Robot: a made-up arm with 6 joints.
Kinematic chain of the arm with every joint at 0, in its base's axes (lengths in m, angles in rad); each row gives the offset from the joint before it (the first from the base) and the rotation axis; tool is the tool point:
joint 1: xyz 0 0 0.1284 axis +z
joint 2: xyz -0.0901 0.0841 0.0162 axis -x
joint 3: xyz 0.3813 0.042 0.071 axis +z
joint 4: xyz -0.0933 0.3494 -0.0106 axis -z
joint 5: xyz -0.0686 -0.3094 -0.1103 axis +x
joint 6: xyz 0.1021 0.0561 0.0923 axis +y
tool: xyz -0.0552 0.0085 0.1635
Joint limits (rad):
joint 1: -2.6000..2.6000
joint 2: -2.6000..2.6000
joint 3: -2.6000..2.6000
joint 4: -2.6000..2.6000
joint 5: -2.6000..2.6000
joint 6: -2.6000..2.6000
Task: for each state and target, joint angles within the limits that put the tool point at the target. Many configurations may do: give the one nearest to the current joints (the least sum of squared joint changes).
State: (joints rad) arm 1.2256 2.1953 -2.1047 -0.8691 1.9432 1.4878
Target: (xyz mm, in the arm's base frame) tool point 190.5 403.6 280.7
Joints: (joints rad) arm 0.4361 2.5366 -1.6471 -0.4751 1.6884 1.8525
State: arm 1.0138 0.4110 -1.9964 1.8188 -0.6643 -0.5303
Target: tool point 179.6 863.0 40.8
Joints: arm 1.0120 0.6354 -1.6339 1.8435 -0.5196 -0.9080
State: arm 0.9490 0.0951 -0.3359 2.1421 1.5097 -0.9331
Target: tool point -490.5 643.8 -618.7
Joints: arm 1.3992 0.9293 -0.6417 2.6000 1.8401 -0.3216
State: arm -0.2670 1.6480 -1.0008 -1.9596 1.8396 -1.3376
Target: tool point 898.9 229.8 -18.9
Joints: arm 0.1711 1.5483 -0.8876 -2.3794 1.8155 -1.1300
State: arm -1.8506 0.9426 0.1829 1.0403 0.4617 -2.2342
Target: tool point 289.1 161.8 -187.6
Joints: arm -1.4162 0.8857 0.1477 1.4301 0.4803 -1.9285
